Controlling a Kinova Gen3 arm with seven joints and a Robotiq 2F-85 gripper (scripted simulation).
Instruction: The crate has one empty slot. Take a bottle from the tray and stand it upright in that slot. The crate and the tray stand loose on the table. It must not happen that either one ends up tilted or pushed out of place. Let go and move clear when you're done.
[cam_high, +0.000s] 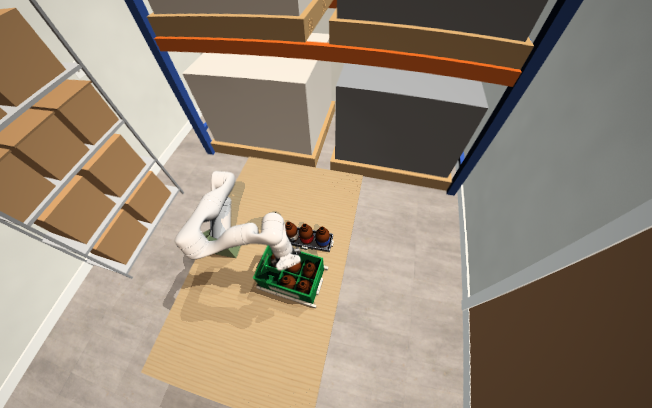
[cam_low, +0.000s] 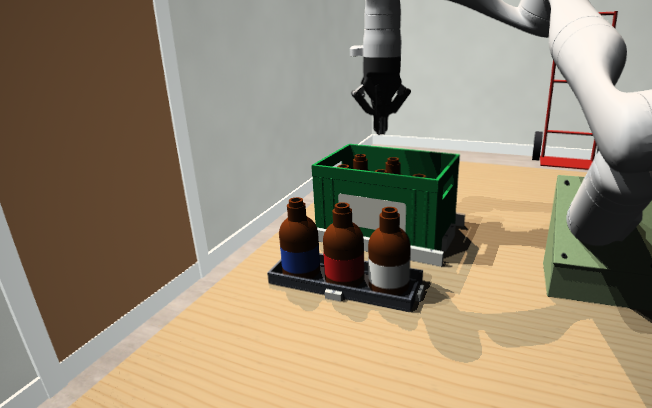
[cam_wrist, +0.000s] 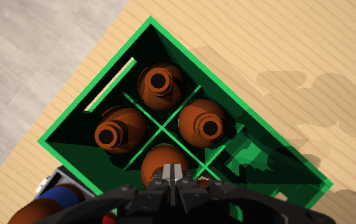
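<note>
My hand is 24 cm above the dark tray and 23 cm to the right of it. Also, from my hand: green crate 17 cm below, 1 cm behind.
</note>
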